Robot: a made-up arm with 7 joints.
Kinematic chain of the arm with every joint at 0, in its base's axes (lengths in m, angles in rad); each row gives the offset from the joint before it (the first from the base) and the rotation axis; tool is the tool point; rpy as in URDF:
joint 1: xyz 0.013 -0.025 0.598 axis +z
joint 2: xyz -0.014 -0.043 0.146 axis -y
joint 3: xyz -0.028 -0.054 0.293 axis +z
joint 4: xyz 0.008 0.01 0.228 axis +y
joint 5: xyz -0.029 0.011 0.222 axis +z
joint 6: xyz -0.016 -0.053 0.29 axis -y
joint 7: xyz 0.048 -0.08 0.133 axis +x
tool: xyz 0.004 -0.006 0.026 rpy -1.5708 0 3.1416
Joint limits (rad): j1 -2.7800..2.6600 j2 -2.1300..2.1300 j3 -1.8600..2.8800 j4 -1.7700..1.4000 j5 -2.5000..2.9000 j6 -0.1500..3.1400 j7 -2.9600..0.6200
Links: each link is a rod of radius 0.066 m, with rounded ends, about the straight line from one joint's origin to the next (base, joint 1, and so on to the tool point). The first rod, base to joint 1, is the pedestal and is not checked.
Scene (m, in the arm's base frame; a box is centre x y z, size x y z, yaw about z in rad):
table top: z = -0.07
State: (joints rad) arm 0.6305 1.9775 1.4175 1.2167 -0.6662 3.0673 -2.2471
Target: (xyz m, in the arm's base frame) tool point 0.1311 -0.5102 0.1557
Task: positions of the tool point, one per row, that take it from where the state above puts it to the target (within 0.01 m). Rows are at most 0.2 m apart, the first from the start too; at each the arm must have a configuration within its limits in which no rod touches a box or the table.
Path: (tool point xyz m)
1: -0.6269 -0.4461 0.4095
2: -0.4851 -0.5536 0.3567
3: -0.3243 -0.6153 0.3033
4: -0.1582 -0.6275 0.2508
5: -0.0016 -0.5908 0.2010
6: 0.1311 -0.5102 0.1557

